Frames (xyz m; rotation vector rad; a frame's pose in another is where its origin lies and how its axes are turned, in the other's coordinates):
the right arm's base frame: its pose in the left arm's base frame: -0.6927 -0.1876 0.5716 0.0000 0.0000 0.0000
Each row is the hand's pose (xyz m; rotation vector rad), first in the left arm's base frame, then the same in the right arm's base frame.
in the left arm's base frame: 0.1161 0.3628 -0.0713 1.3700 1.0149 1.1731
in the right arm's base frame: 0.8088 0.5504 -0.6429 1.3700 1.0149 1.1731
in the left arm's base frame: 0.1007 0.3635 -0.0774 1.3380 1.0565 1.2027
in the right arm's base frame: 0.7934 0.5511 -0.6490 1.3380 1.0565 1.2027
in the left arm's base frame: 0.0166 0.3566 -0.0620 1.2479 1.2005 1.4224
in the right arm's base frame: 0.7093 0.5442 -0.6336 1.2479 1.2005 1.4224
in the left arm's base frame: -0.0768 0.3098 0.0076 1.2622 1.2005 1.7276
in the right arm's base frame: 0.6159 0.4974 -0.5640 1.2622 1.2005 1.7276
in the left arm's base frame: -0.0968 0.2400 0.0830 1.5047 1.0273 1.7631
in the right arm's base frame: 0.5959 0.4276 -0.4886 1.5047 1.0273 1.7631
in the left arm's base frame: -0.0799 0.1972 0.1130 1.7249 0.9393 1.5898
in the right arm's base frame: 0.6128 0.3848 -0.4586 1.7249 0.9393 1.5898
